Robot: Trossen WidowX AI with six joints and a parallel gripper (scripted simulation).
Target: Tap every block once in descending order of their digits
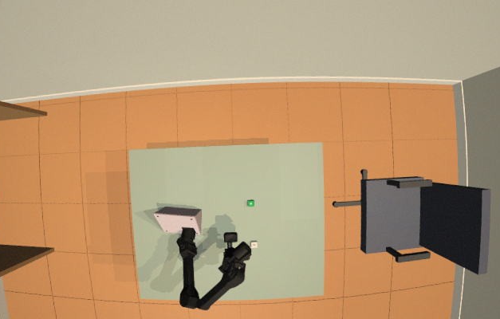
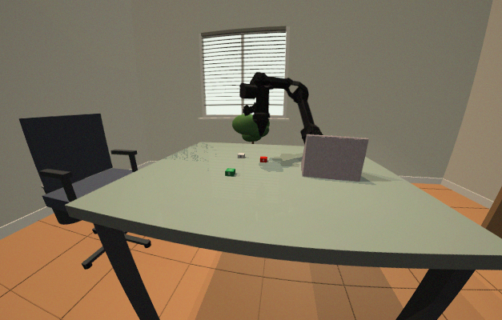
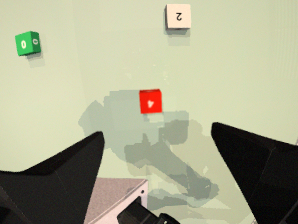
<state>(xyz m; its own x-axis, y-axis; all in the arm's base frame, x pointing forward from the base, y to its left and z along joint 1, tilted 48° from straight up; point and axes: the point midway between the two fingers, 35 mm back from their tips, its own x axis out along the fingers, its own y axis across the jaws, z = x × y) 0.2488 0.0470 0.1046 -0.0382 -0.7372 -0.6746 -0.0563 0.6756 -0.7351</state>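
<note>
Right now the red block is 120 mm below my gripper tip and 10 mm behind it. Also, from my gripper tip: green block: 190 mm to the left, 120 mm below, 90 mm ahead; white block: 120 mm below, 110 mm ahead, 40 mm to the right.
</note>
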